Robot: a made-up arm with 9 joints. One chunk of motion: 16 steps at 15 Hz.
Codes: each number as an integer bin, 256 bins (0 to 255) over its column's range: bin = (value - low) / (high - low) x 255, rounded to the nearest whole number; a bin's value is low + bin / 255 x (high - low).
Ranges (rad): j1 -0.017..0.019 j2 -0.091..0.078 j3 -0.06..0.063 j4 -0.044..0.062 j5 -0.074..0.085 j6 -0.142..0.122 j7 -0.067..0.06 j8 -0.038..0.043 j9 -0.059..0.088
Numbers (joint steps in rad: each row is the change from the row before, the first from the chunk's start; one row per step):
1: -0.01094 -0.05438 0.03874 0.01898 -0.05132 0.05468 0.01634 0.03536 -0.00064
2: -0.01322 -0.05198 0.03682 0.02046 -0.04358 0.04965 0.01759 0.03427 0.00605
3: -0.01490 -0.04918 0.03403 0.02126 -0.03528 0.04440 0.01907 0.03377 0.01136
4: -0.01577 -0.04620 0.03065 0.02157 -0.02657 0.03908 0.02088 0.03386 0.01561
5: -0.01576 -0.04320 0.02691 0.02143 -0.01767 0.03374 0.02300 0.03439 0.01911
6: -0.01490 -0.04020 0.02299 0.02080 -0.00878 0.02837 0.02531 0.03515 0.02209
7: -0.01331 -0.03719 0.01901 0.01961 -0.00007 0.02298 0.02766 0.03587 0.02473
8: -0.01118 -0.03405 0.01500 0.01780 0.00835 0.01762 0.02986 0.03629 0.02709
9: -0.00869 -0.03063 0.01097 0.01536 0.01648 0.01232 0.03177 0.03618 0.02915
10: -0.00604 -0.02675 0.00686 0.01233 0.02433 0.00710 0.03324 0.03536 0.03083
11: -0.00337 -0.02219 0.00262 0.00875 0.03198 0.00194 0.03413 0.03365 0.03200
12: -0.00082 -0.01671 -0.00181 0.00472 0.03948 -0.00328 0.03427 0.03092 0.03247
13: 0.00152 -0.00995 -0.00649 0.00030 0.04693 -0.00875 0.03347 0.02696 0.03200
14: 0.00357 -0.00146 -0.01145 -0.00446 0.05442 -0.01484 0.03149 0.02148 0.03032
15: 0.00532 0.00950 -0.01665 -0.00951 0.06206 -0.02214 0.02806 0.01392 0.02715
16: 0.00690 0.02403 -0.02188 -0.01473 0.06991 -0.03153 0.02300 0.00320 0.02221
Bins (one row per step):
1: 43 55 205 152 36 190 167 231 101
2: 27 59 201 155 49 185 170 228 113
3: 15 63 195 157 62 180 173 226 122
4: 9 68 188 158 76 175 176 226 129
5: 9 72 180 157 90 170 181 228 135
6: 15 77 172 156 105 165 185 230 141
7: 26 81 164 153 119 159 190 233 145
8: 41 86 155 149 132 154 194 234 149
9: 59 91 147 143 145 149 198 234 153
10: 78 97 139 136 158 144 201 231 156
11: 97 104 130 127 170 139 203 226 158
12: 115 112 121 117 182 134 203 217 159
13: 131 122 111 107 194 129 202 205 158
14: 146 135 101 95 206 123 198 187 155
15: 158 152 90 83 218 116 191 163 149
16: 169 174 79 70 231 107 181 130 141

